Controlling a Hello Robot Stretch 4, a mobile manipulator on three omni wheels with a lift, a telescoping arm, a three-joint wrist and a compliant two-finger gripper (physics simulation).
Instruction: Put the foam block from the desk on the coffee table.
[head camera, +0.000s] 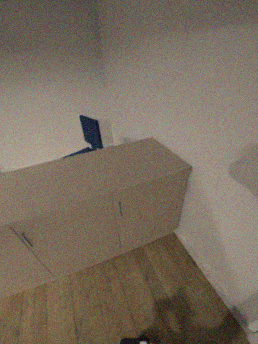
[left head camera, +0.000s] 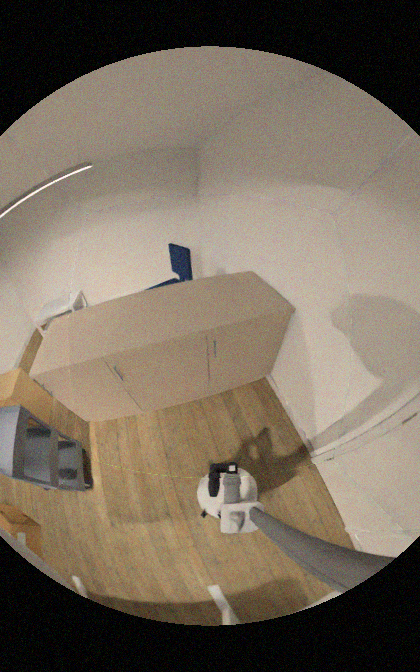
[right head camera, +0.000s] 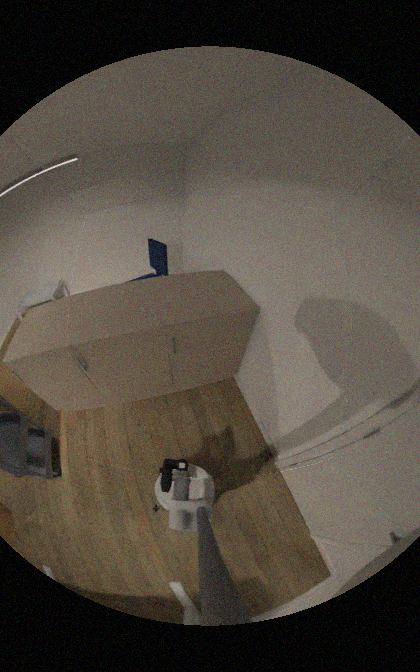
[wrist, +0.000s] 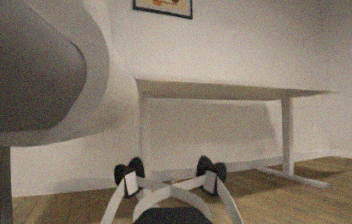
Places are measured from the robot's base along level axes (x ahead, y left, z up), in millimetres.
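Pixels of known places: gripper, fingertip midpoint: (wrist: 170, 169).
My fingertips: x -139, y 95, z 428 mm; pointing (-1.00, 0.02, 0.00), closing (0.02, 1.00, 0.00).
Observation:
Behind a point stands the place of what it marks.
My gripper (wrist: 170, 169) {x -139, y 95, z 428 mm} is open, with nothing between its two dark fingertips in the wrist view. A table with a pale top (wrist: 215, 90) {x -1231, y 415, z 668 mm} and white legs, which looks like the desk, stands beyond the fingers in the wrist view and is seen from slightly below, so its upper surface is hidden. The foam block does not show in any view. I cannot make out a coffee table in any view. In the two side head views the arm's wrist shows low down over the wood floor, but its fingers cannot be made out.
A long wooden cabinet (head camera: 150, 200) {x 916, y -123, z 672 mm} (left head camera: 165, 360) (right head camera: 135, 350) stands against the walls, with a dark blue object (head camera: 91, 131) {x 2127, y 501, z 786 mm} (left head camera: 181, 261) (right head camera: 158, 256) behind it. A grey-blue shelf unit (left head camera: 53, 455) is at left. A large curved grey-white object (wrist: 95, 75) is close at left in the wrist view.

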